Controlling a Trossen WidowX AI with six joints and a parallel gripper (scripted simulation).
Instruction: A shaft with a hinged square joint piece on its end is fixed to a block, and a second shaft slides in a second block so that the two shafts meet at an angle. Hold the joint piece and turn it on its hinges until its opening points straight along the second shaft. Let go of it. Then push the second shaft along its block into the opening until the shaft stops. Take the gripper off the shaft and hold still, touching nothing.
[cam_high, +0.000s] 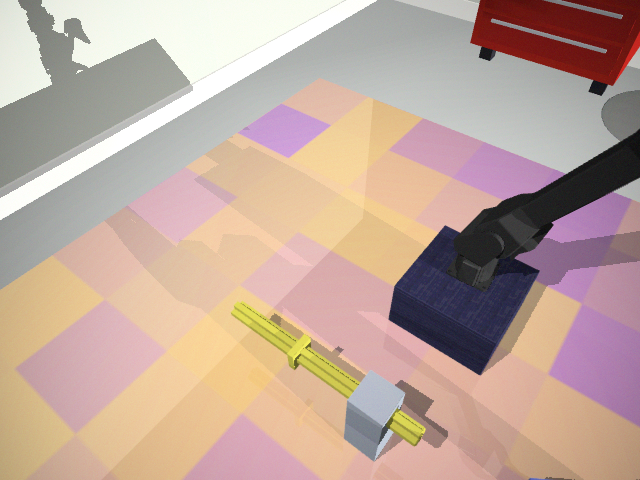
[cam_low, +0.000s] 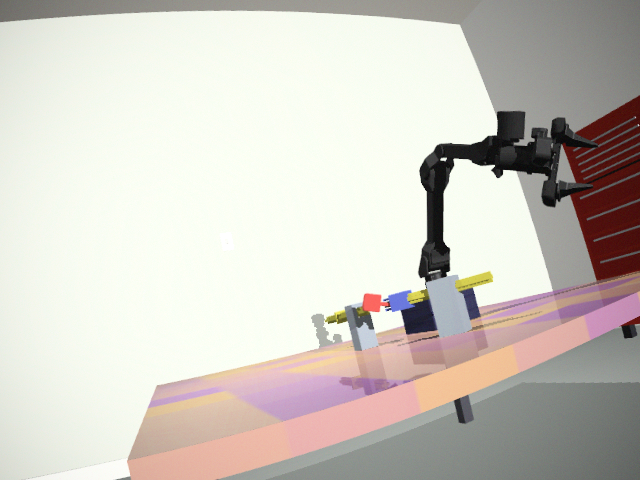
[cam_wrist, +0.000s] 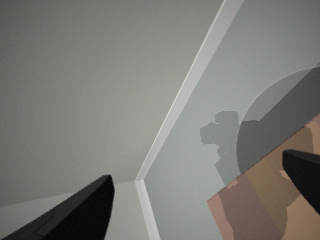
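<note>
My gripper tip is now 44 cm to the left of the red joint piece, 35 cm short of it and 15 cm above it.
</note>
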